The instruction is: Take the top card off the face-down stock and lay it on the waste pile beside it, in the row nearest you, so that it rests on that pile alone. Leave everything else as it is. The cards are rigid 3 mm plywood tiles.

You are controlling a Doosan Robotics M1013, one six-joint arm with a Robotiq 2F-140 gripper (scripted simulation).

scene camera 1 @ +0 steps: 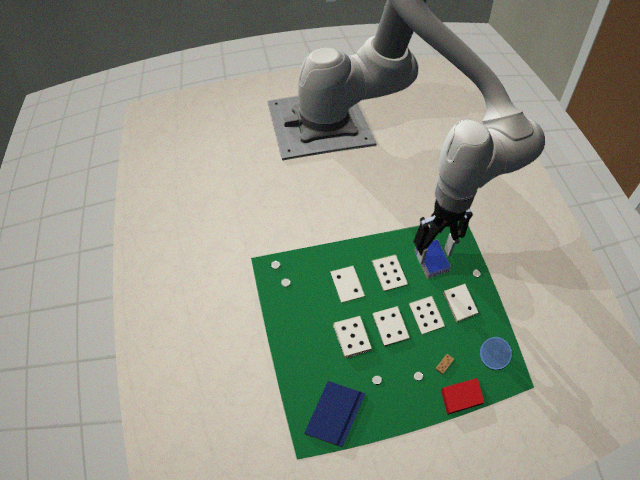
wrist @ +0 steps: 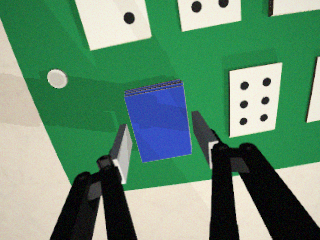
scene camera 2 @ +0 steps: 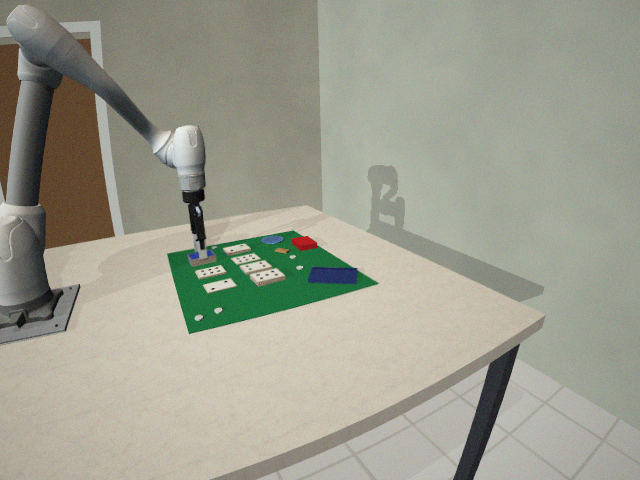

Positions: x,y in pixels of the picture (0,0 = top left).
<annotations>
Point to a red block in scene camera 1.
464,395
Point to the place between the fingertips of my gripper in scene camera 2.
201,254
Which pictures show my gripper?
Scene camera 1, the wrist view and scene camera 2: all of them.
</annotations>
